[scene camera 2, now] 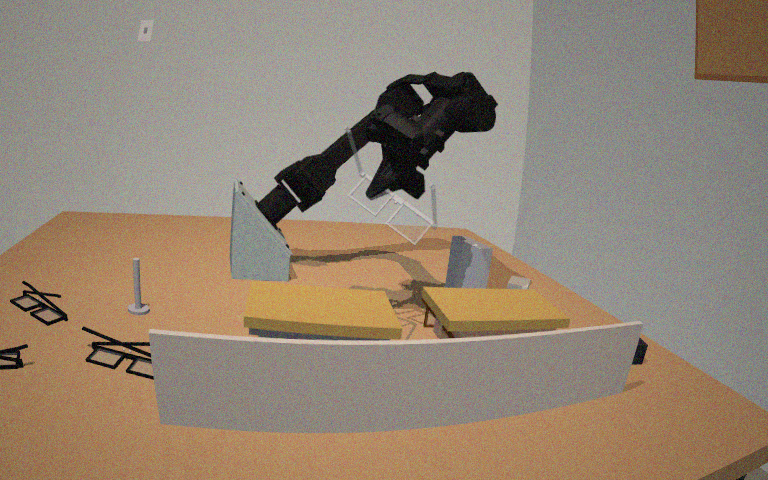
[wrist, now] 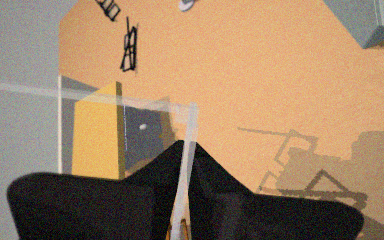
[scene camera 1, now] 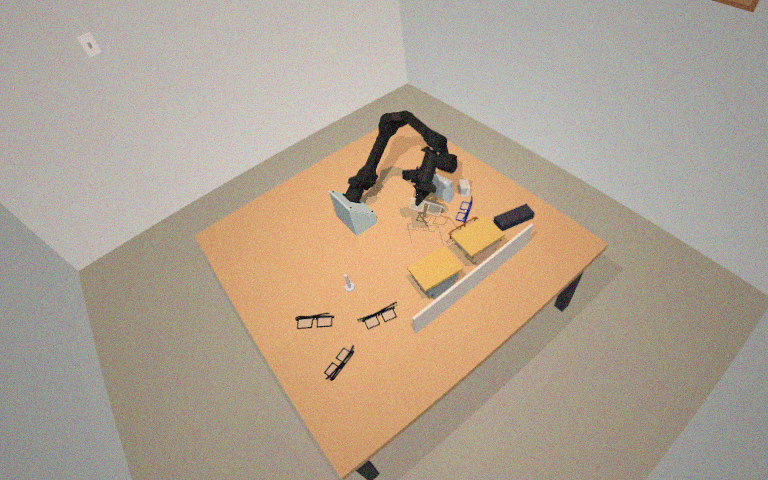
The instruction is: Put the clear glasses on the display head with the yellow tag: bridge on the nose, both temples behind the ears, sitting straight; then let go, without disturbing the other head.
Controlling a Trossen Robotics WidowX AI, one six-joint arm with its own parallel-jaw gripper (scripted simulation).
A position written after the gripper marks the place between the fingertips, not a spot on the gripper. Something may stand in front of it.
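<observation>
In scene camera 2 the gripper [scene camera 2: 368,197] appears together with a grey block [scene camera 2: 469,263]. Scene camera 1 shows the gripper [scene camera 1: 416,205] too. The wrist view takes in the gripper [wrist: 186,147] and a curved white panel [wrist: 66,107], while the grey block is out of frame in the wrist view.
</observation>
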